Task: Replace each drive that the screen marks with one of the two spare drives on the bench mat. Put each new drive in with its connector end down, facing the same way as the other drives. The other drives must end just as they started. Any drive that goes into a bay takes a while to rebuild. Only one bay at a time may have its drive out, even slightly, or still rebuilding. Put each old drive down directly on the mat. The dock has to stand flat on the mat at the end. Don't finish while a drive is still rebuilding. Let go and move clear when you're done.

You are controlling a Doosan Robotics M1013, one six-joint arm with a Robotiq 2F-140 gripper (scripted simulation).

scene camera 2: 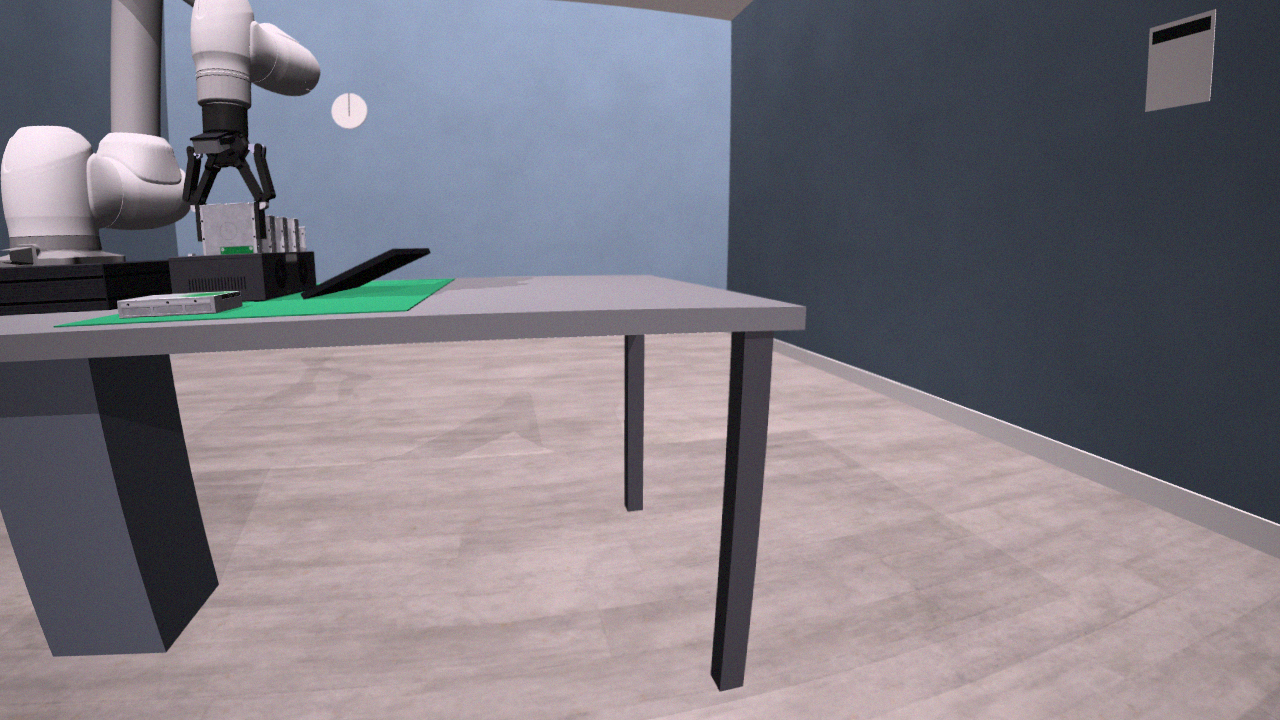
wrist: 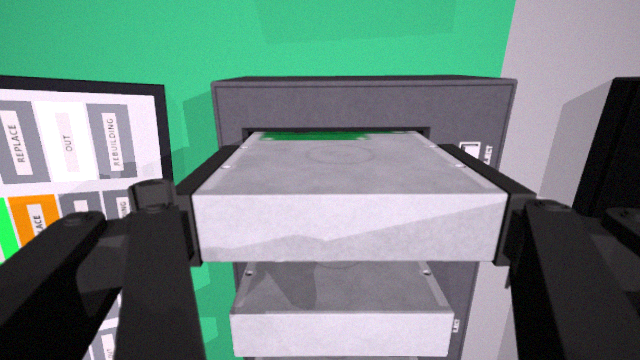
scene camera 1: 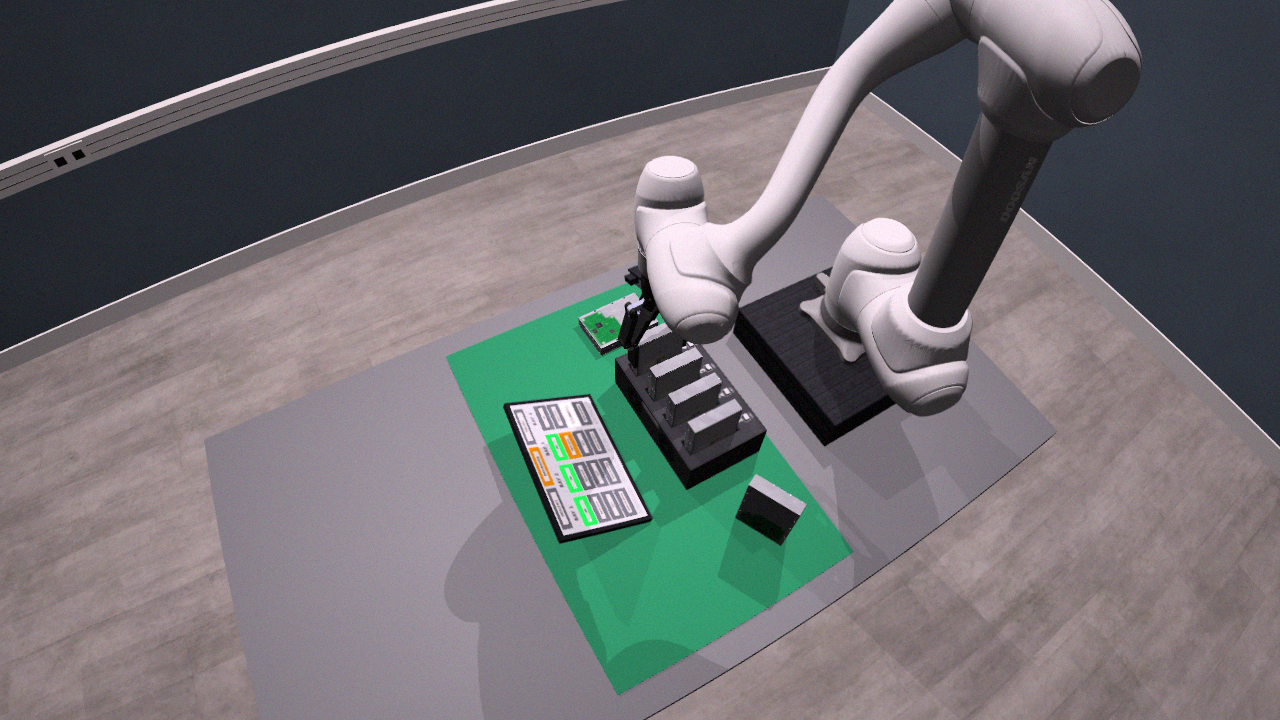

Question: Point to a drive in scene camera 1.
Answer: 602, 326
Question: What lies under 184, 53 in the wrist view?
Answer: A green mat.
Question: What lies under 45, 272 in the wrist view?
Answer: The gripper.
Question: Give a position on a green mat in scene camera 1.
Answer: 647, 596
